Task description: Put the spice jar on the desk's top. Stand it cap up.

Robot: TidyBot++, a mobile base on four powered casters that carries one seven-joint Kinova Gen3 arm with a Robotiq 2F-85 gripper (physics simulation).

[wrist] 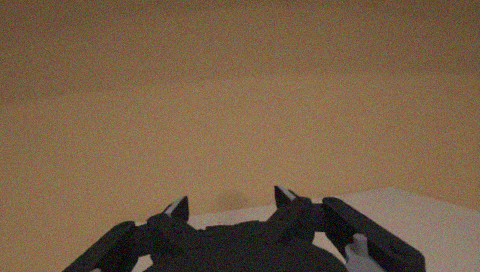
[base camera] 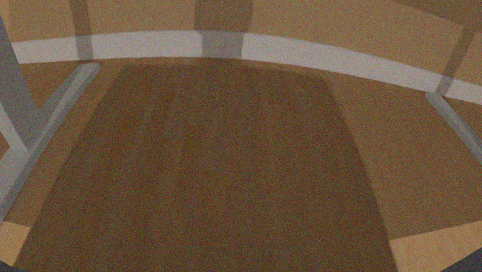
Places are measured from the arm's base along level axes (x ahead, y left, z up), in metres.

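Where they show: gripper, fingertip midpoint: (wrist: 232, 200).
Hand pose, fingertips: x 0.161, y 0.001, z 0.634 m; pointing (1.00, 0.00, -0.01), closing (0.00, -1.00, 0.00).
Observation:
After its pixels a point has its place.
My gripper (wrist: 232, 200) {x 0.161, y 0.001, z 0.634 m} is open, with nothing between its fingers, in the lower middle of the wrist view. The pale desk top (wrist: 430, 215) {x 0.535, y -0.757, z 0.323 m} shows behind and to the right of the fingers, along the bottom of that view. One of its corners shows at the right. The spice jar does not show in the wrist view or the base camera view.
A tan wall (wrist: 240, 130) {x 0.866, y -0.066, z 0.743 m} fills most of the wrist view, with a faint dark spot between the fingertips. In the base camera view, grey desk legs or foot bars (base camera: 60, 112) (base camera: 459, 125) stand at left and right, and a white baseboard (base camera: 150, 45) {x 0.855, y 0.252, z -0.355 m} runs behind the shadowed wooden floor (base camera: 225, 165) {x 0.425, y -0.004, z -0.397 m}.

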